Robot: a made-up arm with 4 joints. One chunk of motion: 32 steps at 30 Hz.
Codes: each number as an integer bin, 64 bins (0 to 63) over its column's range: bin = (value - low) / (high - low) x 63, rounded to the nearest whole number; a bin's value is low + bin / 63 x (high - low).
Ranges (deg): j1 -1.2..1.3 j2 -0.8..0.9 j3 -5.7..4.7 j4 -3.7..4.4
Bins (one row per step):
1: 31 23 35 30
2: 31 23 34 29
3: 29 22 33 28
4: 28 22 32 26
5: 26 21 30 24
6: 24 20 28 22
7: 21 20 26 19
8: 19 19 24 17
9: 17 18 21 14
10: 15 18 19 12
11: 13 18 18 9
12: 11 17 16 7
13: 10 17 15 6
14: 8 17 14 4
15: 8 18 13 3
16: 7 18 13 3
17: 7 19 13 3
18: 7 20 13 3
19: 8 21 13 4
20: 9 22 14 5
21: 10 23 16 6
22: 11 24 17 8
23: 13 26 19 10
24: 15 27 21 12
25: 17 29 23 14
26: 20 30 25 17
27: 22 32 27 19
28: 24 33 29 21
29: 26 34 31 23
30: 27 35 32 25
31: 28 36 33 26
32: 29 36 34 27
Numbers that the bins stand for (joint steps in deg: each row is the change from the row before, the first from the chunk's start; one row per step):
1: 0.030 -0.179 0.078 0.157
2: 0.030 -0.179 -0.087 0.029
3: -0.049 -0.206 -0.252 -0.100
4: -0.089 -0.206 -0.417 -0.357
5: -0.168 -0.233 -0.748 -0.614
6: -0.248 -0.260 -1.078 -0.871
7: -0.367 -0.260 -1.408 -1.257
8: -0.446 -0.287 -1.738 -1.514
9: -0.525 -0.314 -2.233 -1.900
10: -0.605 -0.314 -2.563 -2.157
11: -0.684 -0.314 -2.729 -2.543
12: -0.763 -0.341 -3.059 -2.800
13: -0.803 -0.341 -3.224 -2.929
14: -0.883 -0.341 -3.389 -3.186
15: -0.883 -0.314 -3.554 -3.314
16: -0.922 -0.314 -3.554 -3.314
17: -0.922 -0.287 -3.554 -3.314
18: -0.922 -0.260 -3.554 -3.314
19: -0.883 -0.233 -3.554 -3.186
20: -0.843 -0.206 -3.389 -3.057
21: -0.803 -0.179 -3.059 -2.929
22: -0.763 -0.152 -2.894 -2.671
23: -0.684 -0.098 -2.563 -2.414
24: -0.605 -0.071 -2.233 -2.157
25: -0.525 -0.017 -1.903 -1.900
26: -0.406 0.010 -1.573 -1.514
27: -0.327 0.063 -1.243 -1.257
28: -0.248 0.090 -0.913 -1.000
29: -0.168 0.117 -0.583 -0.743
30: -0.129 0.144 -0.417 -0.486
31: -0.089 0.171 -0.252 -0.357
32: -0.049 0.171 -0.087 -0.229

